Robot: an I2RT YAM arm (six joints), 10 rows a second.
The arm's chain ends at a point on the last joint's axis. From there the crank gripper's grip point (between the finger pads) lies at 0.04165 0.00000 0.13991 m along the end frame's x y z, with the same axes.
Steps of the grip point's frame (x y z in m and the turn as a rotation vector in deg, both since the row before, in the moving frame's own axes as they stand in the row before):
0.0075 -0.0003 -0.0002 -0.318 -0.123 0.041
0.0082 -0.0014 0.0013 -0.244 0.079 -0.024
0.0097 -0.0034 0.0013 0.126 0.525 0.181
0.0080 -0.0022 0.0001 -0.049 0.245 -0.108
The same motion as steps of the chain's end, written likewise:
0.0078 -0.0011 -0.0003 -0.318 -0.123 0.041
0.0080 -0.0020 0.0014 -0.244 0.079 -0.024
0.0084 -0.0032 0.0017 0.126 0.525 0.181
0.0074 -0.0022 0.0003 -0.049 0.245 -0.108

